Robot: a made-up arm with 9 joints. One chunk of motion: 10 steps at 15 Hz.
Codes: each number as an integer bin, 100 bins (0 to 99) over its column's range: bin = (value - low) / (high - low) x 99, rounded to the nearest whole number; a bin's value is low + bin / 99 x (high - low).
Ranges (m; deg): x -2.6..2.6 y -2.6..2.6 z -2.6..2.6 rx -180..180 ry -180..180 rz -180..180
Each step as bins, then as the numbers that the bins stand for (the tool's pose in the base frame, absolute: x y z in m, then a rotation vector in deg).
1 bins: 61 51 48 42 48 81
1 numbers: 0.6040 0.0788 -0.0788 -27.27 -5.45 114.55
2 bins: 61 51 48 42 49 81
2 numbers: 0.6040 0.0788 -0.0788 -27.27 -1.82 114.55
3 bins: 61 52 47 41 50 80
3 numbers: 0.6040 0.1313 -0.1313 -30.91 1.82 110.91
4 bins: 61 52 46 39 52 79
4 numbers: 0.6040 0.1313 -0.1838 -38.18 9.09 107.27
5 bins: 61 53 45 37 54 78
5 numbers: 0.6040 0.1838 -0.2364 -45.45 16.36 103.64
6 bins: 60 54 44 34 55 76
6 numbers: 0.5515 0.2364 -0.2889 -56.36 20.00 96.36
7 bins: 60 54 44 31 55 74
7 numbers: 0.5515 0.2364 -0.2889 -67.27 20.00 89.09
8 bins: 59 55 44 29 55 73
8 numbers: 0.4990 0.2889 -0.2889 -74.55 20.00 85.45
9 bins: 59 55 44 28 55 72
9 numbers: 0.4990 0.2889 -0.2889 -78.18 20.00 81.82
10 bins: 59 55 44 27 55 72
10 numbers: 0.4990 0.2889 -0.2889 -81.82 20.00 81.82
